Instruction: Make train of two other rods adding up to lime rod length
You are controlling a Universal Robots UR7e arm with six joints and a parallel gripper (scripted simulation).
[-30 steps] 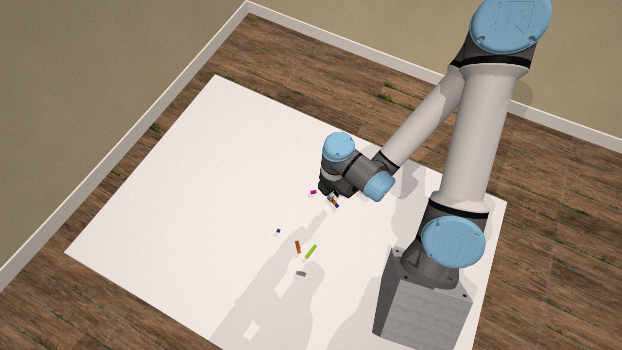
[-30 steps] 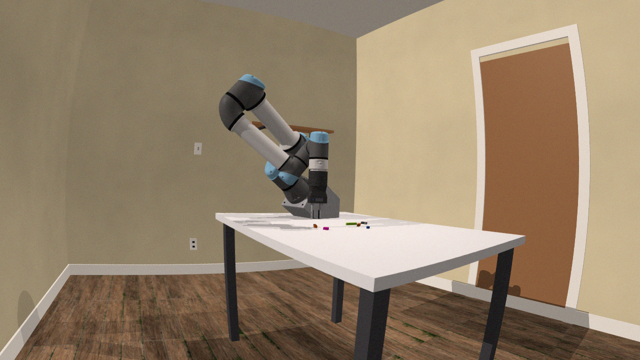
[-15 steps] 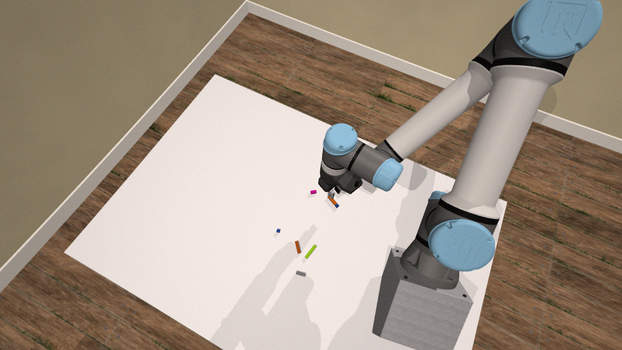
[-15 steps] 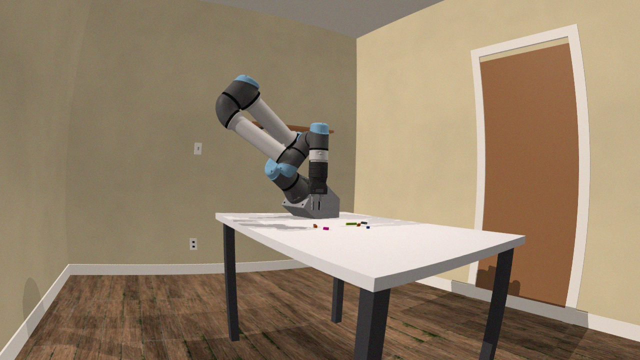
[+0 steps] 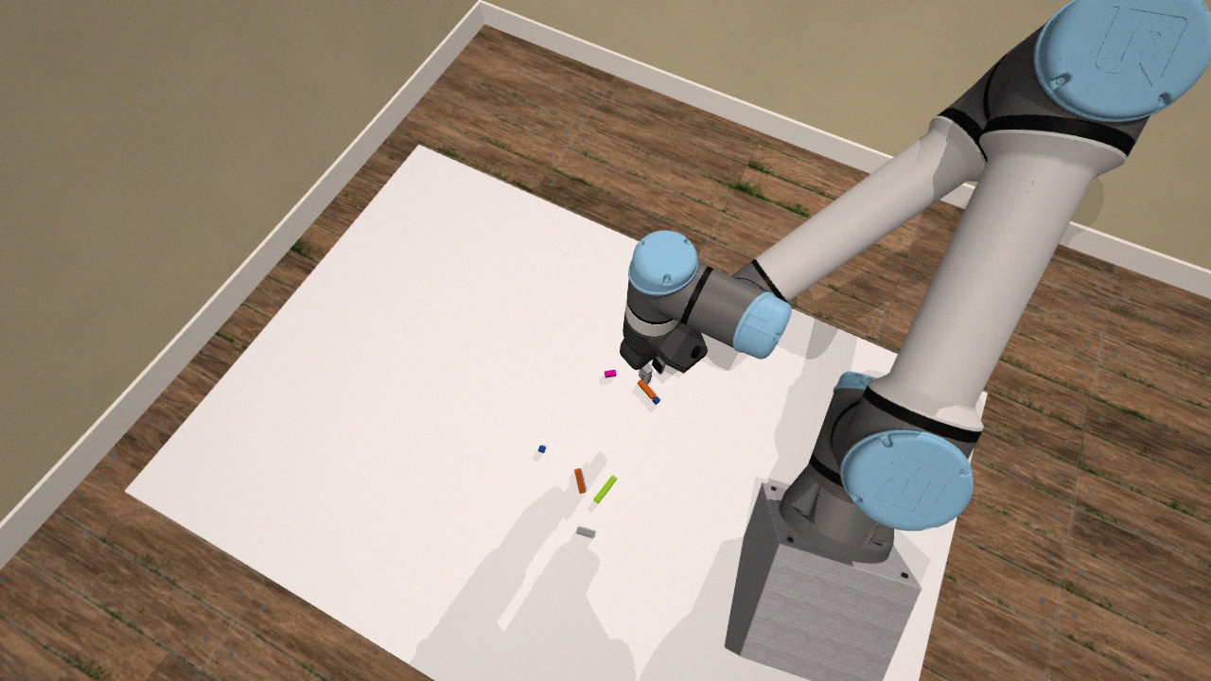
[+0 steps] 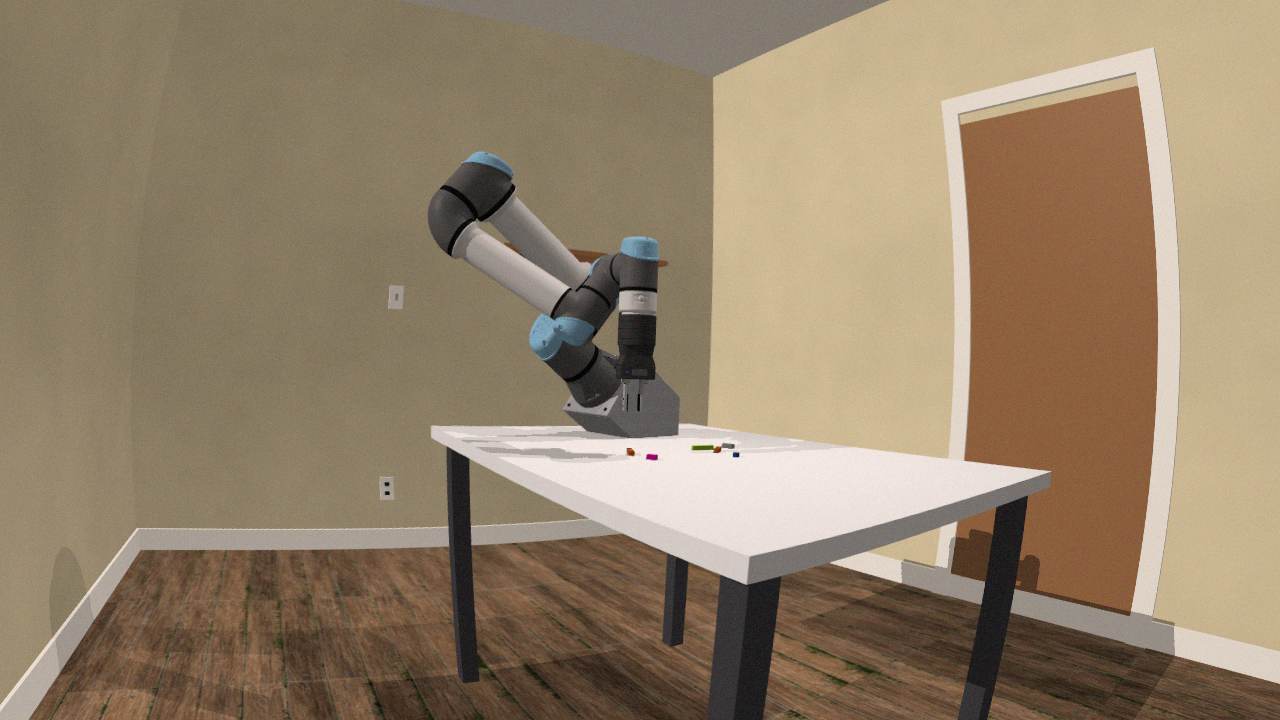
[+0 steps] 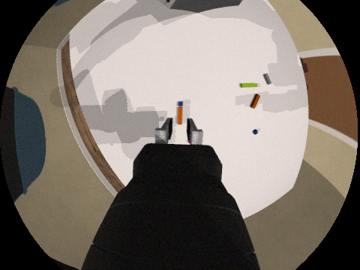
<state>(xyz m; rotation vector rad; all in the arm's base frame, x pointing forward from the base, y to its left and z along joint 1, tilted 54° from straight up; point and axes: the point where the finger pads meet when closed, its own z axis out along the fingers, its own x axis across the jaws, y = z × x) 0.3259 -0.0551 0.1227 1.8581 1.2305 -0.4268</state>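
The magenta rod lies 100 mm below my hand and 70 mm ahead of it. Round my hand: lime rod: 190 mm to the left, 100 mm below; then grey rod: 270 mm to the left, 100 mm below.
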